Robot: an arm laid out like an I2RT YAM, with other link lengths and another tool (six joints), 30 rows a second.
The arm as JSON. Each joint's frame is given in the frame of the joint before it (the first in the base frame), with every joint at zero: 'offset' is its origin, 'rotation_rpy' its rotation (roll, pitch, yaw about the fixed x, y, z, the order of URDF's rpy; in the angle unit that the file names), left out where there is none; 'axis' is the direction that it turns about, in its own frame. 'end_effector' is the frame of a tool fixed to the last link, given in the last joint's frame.
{
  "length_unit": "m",
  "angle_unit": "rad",
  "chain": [
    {
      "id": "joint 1",
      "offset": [
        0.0,
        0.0,
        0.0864
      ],
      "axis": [
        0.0,
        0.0,
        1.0
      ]
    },
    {
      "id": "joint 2",
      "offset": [
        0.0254,
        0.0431,
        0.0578
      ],
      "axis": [
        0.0,
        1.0,
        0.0
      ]
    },
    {
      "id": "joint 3",
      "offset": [
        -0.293,
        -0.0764,
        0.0
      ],
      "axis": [
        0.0,
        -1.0,
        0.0
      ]
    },
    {
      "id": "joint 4",
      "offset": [
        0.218,
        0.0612,
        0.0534
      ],
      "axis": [
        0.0,
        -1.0,
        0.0
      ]
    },
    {
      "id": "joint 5",
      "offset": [
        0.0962,
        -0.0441,
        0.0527
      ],
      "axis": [
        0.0,
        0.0,
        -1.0
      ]
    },
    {
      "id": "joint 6",
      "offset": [
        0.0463,
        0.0,
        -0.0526
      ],
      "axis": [
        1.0,
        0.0,
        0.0
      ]
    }
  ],
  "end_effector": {
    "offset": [
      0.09,
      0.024,
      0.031
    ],
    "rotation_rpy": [
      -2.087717,
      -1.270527,
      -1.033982
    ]
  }
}
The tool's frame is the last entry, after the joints.
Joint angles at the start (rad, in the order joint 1, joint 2, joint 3, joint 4, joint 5, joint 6):
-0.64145 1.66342 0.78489 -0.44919 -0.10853 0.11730
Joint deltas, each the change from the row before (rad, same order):
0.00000 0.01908 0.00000 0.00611 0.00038 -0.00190
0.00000 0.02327 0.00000 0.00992 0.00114 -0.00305
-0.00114 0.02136 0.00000 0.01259 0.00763 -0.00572
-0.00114 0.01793 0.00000 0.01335 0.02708 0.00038
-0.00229 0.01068 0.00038 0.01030 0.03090 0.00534
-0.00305 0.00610 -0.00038 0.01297 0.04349 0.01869
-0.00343 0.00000 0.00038 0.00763 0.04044 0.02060
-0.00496 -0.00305 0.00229 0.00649 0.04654 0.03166
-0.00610 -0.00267 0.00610 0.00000 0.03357 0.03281
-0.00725 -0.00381 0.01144 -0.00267 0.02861 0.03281
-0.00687 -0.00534 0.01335 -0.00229 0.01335 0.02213
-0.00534 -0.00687 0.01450 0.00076 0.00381 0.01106
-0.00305 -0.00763 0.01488 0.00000 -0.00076 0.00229
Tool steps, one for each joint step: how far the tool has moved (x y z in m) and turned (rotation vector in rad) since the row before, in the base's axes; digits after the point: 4 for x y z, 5 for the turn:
0.0001 -0.0001 -0.0051 0.00699 0.01071 0.00175
0.0004 -0.0004 -0.0061 0.00636 0.01150 0.00270
0.0002 -0.0017 -0.0056 -0.00204 0.01174 0.00281
-0.0010 -0.0043 -0.0051 -0.01838 0.01954 -0.00704
-0.0016 -0.0052 -0.0031 -0.02314 0.01779 -0.01375
-0.0023 -0.0077 -0.0018 -0.03458 0.01848 -0.03026
-0.0026 -0.0073 0.0002 -0.03309 0.01455 -0.03214
-0.0031 -0.0092 0.0018 -0.03890 0.01234 -0.04609
-0.0025 -0.0080 0.0025 -0.02731 0.00573 -0.04562
-0.0014 -0.0085 0.0043 -0.02617 -0.00110 -0.04572
0.0007 -0.0069 0.0053 -0.01811 -0.01097 -0.03142
0.0027 -0.0058 0.0064 -0.01559 -0.01821 -0.01687
0.0037 -0.0044 0.0067 -0.01340 -0.01862 -0.00498

